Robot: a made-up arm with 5 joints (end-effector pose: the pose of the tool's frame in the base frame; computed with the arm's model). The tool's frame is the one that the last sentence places.
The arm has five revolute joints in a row. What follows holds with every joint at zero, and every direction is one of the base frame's.
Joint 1 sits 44 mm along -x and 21 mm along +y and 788 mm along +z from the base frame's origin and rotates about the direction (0.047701, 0.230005, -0.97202), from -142.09 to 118.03 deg.
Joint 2 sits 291 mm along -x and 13 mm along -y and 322 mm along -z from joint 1 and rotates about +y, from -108.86 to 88.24 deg.
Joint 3 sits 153 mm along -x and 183 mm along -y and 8 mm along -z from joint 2 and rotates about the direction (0.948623, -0.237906, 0.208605), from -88.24 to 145.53 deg.
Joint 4 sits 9 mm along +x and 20 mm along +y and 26 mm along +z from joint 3 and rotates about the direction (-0.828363, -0.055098, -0.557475), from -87.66 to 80.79 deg.
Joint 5 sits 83 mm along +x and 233 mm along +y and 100 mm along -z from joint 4 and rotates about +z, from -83.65 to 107.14 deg.
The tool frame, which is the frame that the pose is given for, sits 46 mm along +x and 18 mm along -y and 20 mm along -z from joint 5; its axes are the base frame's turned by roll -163.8, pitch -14.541 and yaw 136.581 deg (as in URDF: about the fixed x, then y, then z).
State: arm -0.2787 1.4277 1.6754 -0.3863 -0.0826
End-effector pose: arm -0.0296 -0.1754 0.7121 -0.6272 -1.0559 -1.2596
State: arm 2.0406 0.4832 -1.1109 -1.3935 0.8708
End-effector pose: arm 0.2310 0.4896 0.5606 -1.3267 -1.3267 -1.3782
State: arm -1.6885 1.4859 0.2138 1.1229 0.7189
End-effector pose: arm 0.2916 -0.3434 0.3665 -0.9018 1.2691 -2.6217
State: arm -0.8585 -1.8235 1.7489 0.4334 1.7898
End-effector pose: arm -0.2579 -0.3867 0.2217 -1.1207 -0.3239 0.3435
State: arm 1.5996 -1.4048 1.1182 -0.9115 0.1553
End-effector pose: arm -0.2704 0.7509 0.4907 0.1212 2.3167 0.1134
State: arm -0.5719 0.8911 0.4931 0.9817 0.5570
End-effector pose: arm -0.2313 -0.2299 0.2852 -0.0346 -2.1434 1.2592
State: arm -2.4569 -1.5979 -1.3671 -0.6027 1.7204
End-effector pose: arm 0.0650 0.2427 0.4210 -1.3832 0.3667 -0.0213
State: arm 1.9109 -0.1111 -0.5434 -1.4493 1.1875
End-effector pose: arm 0.2017 0.5191 0.6748 -1.2028 -2.7328 -0.8565
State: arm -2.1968 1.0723 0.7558 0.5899 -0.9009
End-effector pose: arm 0.2409 -0.1243 0.4532 0.1621 2.6466 -1.2628
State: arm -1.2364 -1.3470 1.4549 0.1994 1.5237
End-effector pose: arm -0.1231 -0.4785 0.3171 -1.5485 -0.0648 0.7824
